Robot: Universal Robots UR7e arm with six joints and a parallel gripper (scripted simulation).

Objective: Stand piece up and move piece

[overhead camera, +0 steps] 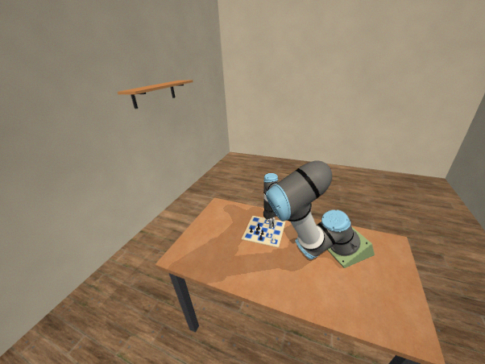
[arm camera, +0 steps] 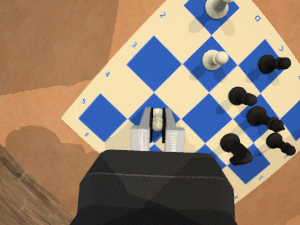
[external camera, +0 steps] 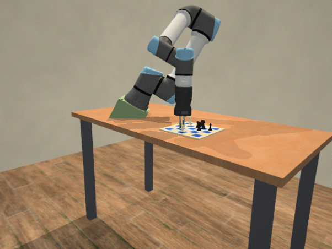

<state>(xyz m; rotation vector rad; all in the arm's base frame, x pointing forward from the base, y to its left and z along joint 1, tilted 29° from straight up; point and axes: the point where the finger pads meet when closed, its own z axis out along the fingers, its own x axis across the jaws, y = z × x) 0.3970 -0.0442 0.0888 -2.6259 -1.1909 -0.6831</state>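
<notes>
My hand is 40 mm to the right of the blue-and-cream chessboard, 30 mm short of it and 30 mm above it.
</notes>
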